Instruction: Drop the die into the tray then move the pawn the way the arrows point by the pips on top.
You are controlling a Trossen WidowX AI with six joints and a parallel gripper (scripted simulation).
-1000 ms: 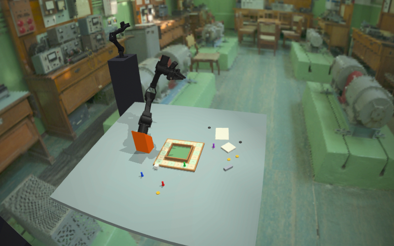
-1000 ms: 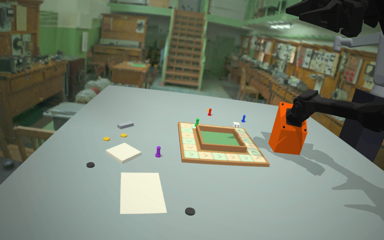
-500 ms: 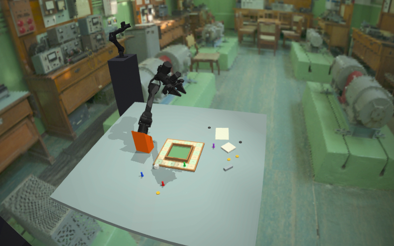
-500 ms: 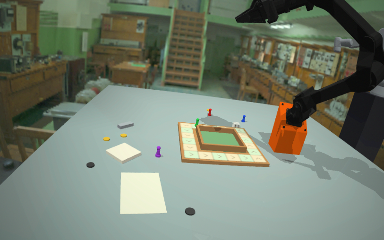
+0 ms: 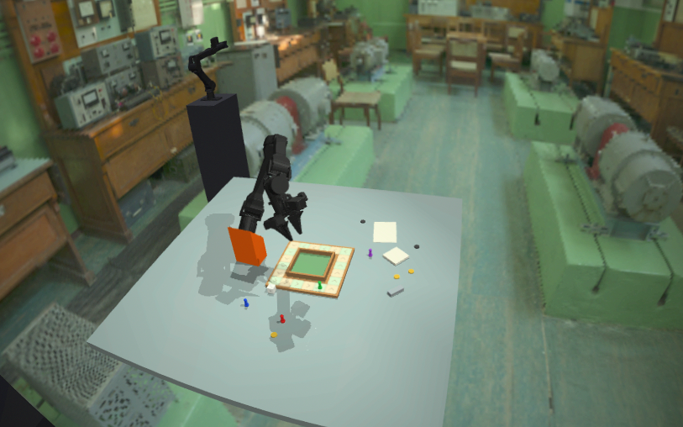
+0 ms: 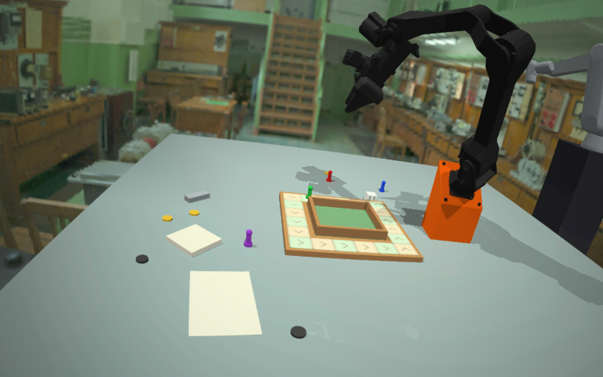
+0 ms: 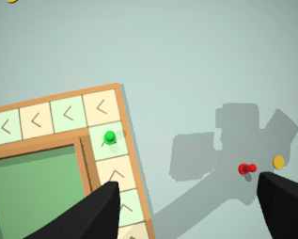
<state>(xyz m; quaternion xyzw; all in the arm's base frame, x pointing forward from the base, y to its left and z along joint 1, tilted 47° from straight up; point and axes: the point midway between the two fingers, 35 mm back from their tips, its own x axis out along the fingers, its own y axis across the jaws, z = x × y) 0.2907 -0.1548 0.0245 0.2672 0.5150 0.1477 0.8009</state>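
Now: gripper tip 120 mm past the white die, 50 mm to the left of it and 240 mm above it. Also, from my gripper tip: blue pawn 170 mm behind, 150 mm to the right, 240 mm below; then red pawn 170 mm to the right, 240 mm below; then green pawn 50 mm ahead, 20 mm to the left, 220 mm below.
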